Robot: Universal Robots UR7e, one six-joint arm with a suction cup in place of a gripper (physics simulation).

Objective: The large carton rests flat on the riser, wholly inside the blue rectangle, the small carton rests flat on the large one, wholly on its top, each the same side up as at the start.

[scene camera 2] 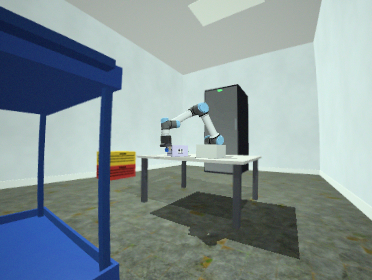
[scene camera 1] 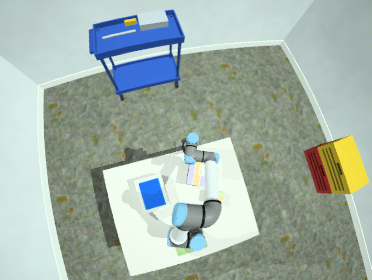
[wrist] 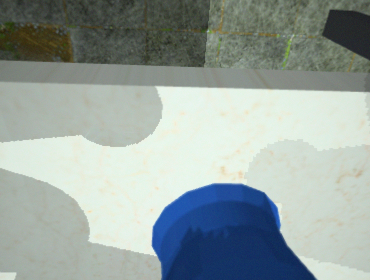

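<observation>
The large lilac carton (scene camera 1: pixel 191 174) (scene camera 2: pixel 180 150), with an orange band, sits on the table. A small pale object with an orange patch (scene camera 1: pixel 221 197), probably the small carton, shows partly beside the arm. The white riser (scene camera 2: pixel 211 151) bears the blue rectangle (scene camera 1: pixel 152 193), with no carton on it. My suction gripper (scene camera 2: pixel 168 149) (wrist: pixel 218 197) points down, its blue cup low at the lilac carton's left end in scene camera 2. In the wrist view, table surface shows around the cup's lip and neither carton is visible; contact with the carton is not visible. Suction is on.
The white table (scene camera 1: pixel 120 240) (scene camera 2: pixel 240 159) (wrist: pixel 200 120) has its edge close to the cup. A green object (scene camera 1: pixel 186 251) lies under the arm's base. The blue cart (scene camera 1: pixel 145 74), yellow and red crates (scene camera 1: pixel 345 165) (scene camera 2: pixel 116 159) and a dark cabinet (scene camera 2: pixel 220 120) stand around.
</observation>
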